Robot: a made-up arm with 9 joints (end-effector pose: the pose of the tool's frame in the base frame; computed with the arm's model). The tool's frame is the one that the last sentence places.
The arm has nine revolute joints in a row. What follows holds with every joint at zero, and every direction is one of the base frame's. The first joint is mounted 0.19 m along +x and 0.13 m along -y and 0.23 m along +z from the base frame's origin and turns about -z. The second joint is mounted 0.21 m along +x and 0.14 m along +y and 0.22 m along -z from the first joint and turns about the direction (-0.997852, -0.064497, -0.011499). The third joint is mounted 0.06 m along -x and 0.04 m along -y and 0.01 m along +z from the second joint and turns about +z. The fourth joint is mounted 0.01 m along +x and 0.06 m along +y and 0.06 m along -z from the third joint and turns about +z. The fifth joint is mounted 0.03 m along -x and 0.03 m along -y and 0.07 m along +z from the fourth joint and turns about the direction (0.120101, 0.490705, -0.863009). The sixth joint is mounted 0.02 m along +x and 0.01 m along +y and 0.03 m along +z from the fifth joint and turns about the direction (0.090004, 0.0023, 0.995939). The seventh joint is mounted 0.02 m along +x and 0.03 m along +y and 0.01 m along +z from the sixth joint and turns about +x. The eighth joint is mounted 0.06 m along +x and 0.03 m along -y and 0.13 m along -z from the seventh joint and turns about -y. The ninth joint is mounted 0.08 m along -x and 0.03 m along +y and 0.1 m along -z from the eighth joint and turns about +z. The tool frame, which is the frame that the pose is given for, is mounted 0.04 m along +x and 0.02 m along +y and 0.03 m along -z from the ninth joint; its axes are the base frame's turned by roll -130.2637, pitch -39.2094 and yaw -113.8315 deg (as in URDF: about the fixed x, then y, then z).
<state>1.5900 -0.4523 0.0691 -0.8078 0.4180 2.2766 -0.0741 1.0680 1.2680</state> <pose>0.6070 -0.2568 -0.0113 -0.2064 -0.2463 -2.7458</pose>
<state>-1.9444 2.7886 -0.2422 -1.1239 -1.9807 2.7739 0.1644 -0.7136 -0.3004</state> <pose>-0.0879 0.0064 0.0807 -0.5856 0.4309 0.2256</pose>
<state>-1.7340 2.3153 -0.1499 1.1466 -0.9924 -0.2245 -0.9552 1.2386 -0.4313</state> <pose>0.0794 0.1664 -0.1766 -2.9348 -0.6790 2.5839</pose>
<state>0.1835 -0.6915 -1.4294 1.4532 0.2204 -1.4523 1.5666 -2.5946 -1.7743</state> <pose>0.4002 -0.1465 -0.0661 1.9436 0.2153 -1.4626</pose>
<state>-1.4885 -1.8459 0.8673 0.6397 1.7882 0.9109 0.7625 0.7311 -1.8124</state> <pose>-0.0333 -0.1370 0.2049 1.4970 0.4285 -0.3858</pose>
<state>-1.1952 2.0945 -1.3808 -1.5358 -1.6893 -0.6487 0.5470 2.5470 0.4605</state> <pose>-0.0559 0.2373 0.1173 -3.1298 -0.2265 -1.1091</pose>
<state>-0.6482 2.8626 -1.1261 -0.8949 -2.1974 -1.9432 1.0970 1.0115 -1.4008</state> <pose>0.2257 0.3757 -0.1062 -1.0104 -0.3681 0.0678</pose>
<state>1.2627 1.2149 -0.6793 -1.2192 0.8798 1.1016 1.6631 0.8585 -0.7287</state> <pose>0.5157 -0.4264 0.2188 1.5075 1.1148 -0.4223</pose>
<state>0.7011 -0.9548 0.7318 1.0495 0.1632 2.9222 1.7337 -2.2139 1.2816</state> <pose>0.3357 -0.1884 0.0696 -0.4119 0.5321 -0.6487</pose>
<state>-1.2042 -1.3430 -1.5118 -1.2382 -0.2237 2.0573 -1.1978 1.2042 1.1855</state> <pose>0.1508 0.1714 -0.2788 -1.3317 -0.9061 -0.4866</pose>
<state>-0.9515 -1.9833 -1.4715 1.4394 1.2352 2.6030 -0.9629 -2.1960 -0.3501</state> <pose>0.1765 0.1074 -0.0887 -2.5619 -0.0924 0.1728</pose>
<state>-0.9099 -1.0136 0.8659 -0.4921 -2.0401 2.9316 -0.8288 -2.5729 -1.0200</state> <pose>0.2100 -0.0386 -0.0349 1.9639 1.2210 0.7077</pose>
